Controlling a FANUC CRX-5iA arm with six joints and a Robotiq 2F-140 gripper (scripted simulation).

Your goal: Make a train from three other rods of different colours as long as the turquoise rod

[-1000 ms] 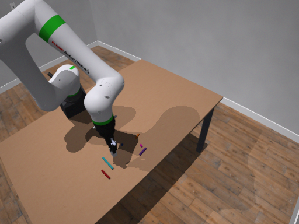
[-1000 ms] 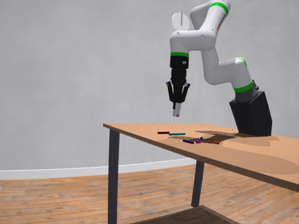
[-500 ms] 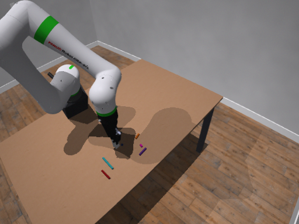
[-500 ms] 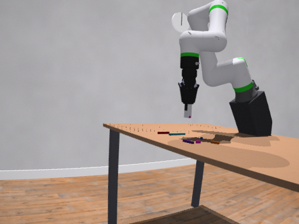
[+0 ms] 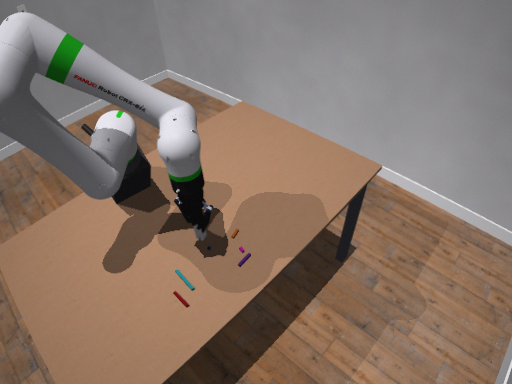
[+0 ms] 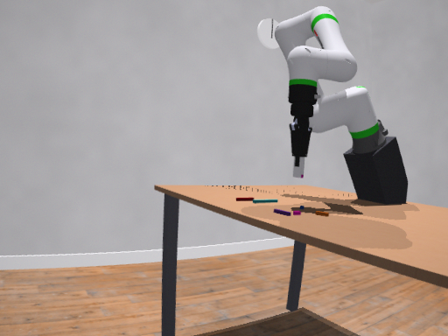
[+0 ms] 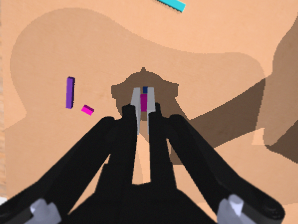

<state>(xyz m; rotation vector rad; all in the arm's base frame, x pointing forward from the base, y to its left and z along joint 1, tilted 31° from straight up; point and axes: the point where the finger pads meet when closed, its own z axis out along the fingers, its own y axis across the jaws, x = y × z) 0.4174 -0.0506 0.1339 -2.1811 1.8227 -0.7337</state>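
Now: hand 20 mm to the right of the blue rod and 130 mm above it. The rest, counted from my hand: purple rod: 140 mm ahead, 40 mm to the left, 130 mm below; turquoise rod: 130 mm to the right, 130 mm below; orange rod: 40 mm ahead, 130 mm to the left, 130 mm below.
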